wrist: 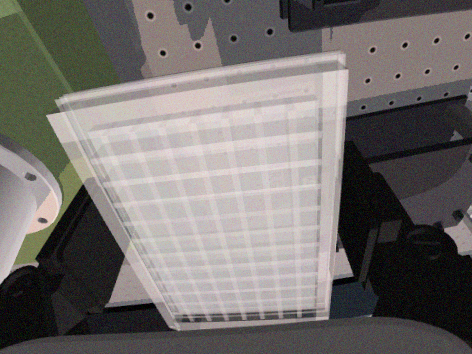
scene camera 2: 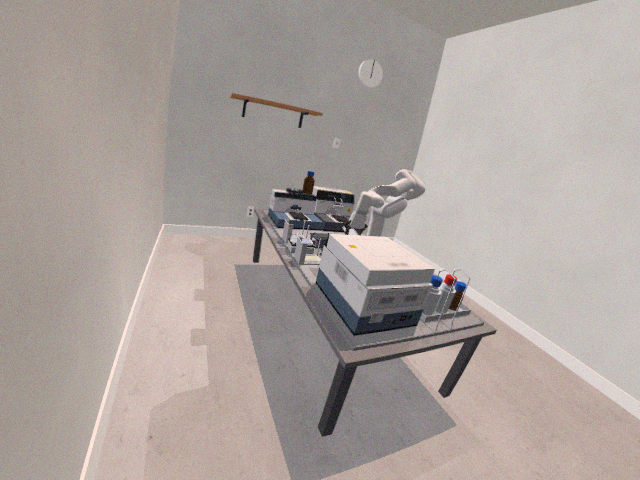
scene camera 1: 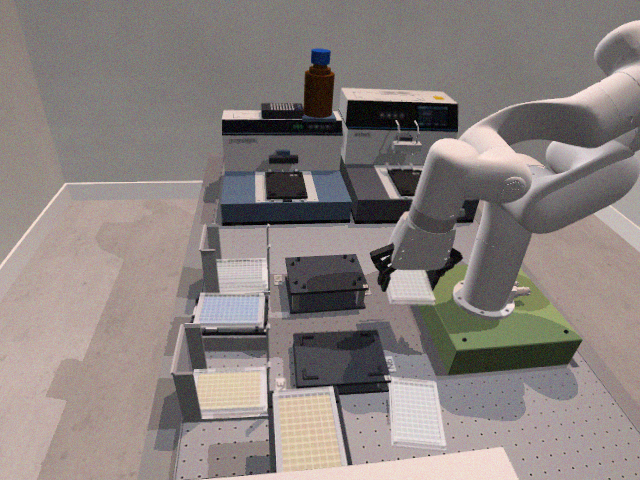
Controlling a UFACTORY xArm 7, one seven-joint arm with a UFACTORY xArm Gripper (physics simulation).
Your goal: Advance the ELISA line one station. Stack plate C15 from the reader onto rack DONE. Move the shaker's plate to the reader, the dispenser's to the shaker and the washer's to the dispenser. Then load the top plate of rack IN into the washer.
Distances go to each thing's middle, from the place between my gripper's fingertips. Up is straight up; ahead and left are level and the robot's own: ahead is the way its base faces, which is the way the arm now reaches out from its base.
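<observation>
The brown bottle (scene camera 1: 319,80) is where I'm measuring from, and my hand is 8 cm short of it, 68 cm to the left of it and 20 cm below it.
</observation>
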